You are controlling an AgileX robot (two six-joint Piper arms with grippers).
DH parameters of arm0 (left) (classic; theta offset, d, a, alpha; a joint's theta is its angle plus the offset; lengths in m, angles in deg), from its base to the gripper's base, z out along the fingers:
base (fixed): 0 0 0 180
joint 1: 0 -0.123 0 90
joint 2: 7.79 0 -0.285 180
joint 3: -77.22 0 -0.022 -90
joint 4: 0 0.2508 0 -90
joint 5: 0 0 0.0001 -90
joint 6: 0 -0.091 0 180
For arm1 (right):
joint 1: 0 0.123 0 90
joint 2: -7.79 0 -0.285 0
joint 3: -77.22 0 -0.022 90
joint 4: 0 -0.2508 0 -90
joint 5: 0 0 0.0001 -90
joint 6: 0 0.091 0 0
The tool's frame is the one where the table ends.
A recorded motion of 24 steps. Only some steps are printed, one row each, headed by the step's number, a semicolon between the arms.
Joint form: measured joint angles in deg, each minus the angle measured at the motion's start. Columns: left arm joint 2, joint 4, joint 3, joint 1, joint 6, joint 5; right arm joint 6, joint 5, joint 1, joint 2, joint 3, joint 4.
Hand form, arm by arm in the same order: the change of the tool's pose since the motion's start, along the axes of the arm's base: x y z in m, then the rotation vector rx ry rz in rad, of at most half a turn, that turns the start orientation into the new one. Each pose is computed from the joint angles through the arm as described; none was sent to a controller.
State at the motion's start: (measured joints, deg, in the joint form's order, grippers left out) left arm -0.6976 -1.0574 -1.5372 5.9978 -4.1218 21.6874; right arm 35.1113 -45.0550 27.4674 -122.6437 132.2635 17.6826
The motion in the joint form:
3: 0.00 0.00 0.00 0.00 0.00 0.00; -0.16 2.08 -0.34 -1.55 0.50 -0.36
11: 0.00 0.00 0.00 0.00 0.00 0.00; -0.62 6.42 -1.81 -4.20 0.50 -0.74
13: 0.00 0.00 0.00 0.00 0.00 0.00; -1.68 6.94 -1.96 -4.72 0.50 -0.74
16: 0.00 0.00 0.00 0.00 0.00 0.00; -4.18 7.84 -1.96 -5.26 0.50 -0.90
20: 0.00 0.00 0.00 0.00 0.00 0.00; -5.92 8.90 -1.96 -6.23 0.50 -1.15
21: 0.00 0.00 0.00 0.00 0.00 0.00; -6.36 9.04 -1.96 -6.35 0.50 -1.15
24: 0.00 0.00 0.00 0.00 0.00 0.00; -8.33 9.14 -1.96 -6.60 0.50 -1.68
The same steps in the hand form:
3: 0.0000 0.0000 0.0000 0.0000 0.0000 0.0000; 0.0081 0.0020 -0.0082 0.0081 -0.0135 0.0075
11: 0.0000 0.0000 0.0000 0.0000 0.0000 0.0000; 0.0257 -0.0018 -0.0264 0.0143 -0.0379 0.0087
13: 0.0000 0.0000 0.0000 0.0000 0.0000 0.0000; 0.0284 -0.0018 -0.0304 -0.0023 -0.0416 0.0172
16: 0.0000 0.0000 0.0000 0.0000 0.0000 0.0000; 0.0308 -0.0002 -0.0342 -0.0358 -0.0552 0.0419
20: 0.0000 0.0000 0.0000 0.0000 0.0000 0.0000; 0.0346 0.0023 -0.0418 -0.0585 -0.0611 0.0615
21: 0.0000 0.0000 0.0000 0.0000 0.0000 0.0000; 0.0350 0.0026 -0.0427 -0.0651 -0.0631 0.0657
24: 0.0000 0.0000 0.0000 0.0000 0.0000 0.0000; 0.0358 0.0035 -0.0450 -0.0875 -0.0645 0.0832

